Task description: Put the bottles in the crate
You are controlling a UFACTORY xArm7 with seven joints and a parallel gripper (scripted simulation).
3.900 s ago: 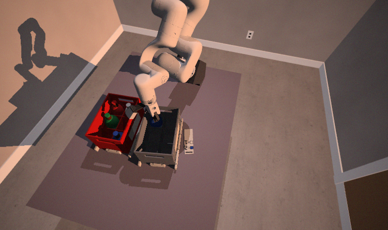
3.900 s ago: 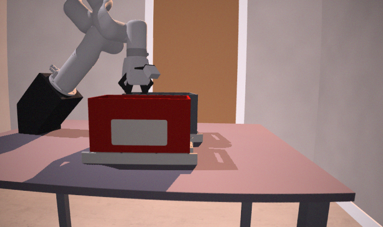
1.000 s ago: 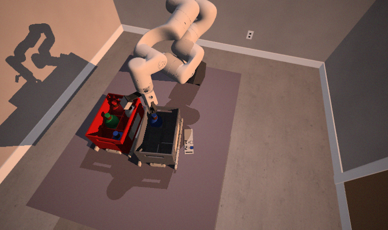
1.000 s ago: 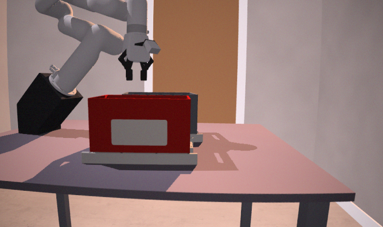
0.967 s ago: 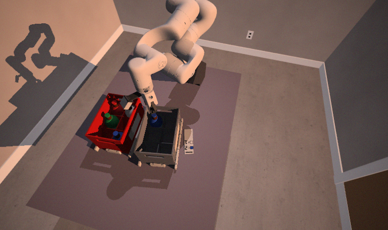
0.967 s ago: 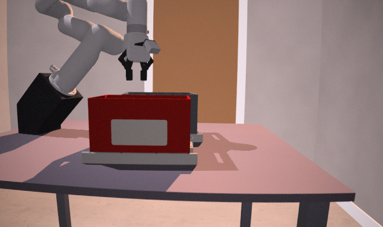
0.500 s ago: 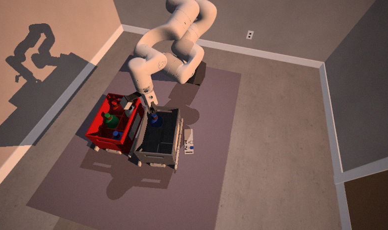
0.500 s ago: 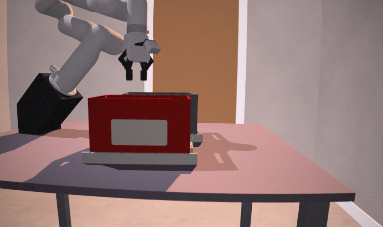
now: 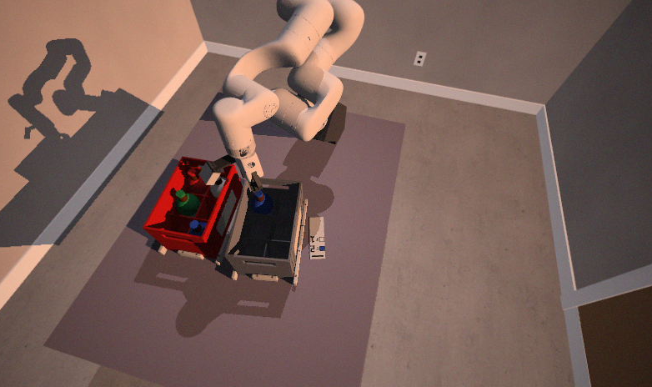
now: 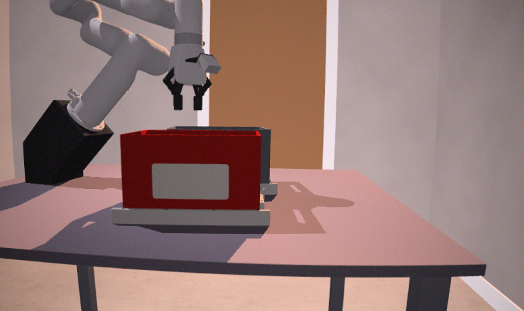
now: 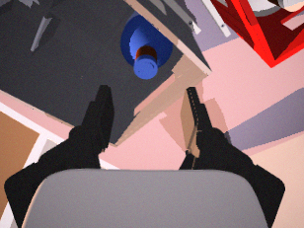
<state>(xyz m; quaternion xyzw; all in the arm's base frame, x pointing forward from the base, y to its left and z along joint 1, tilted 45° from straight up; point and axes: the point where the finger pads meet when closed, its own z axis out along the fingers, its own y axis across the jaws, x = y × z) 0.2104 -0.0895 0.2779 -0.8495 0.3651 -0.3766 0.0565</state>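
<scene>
Now: hand 20 cm to the left of the red crate, 16 cm above it and 2 cm short of it. The rest, counted from my hand: red bottle: 23 cm to the right, 15 cm below, 7 cm behind; white bottle: 15 cm to the right, 15 cm below, 6 cm behind; grey crate: 16 cm below, 8 cm ahead, 5 cm to the left.
</scene>
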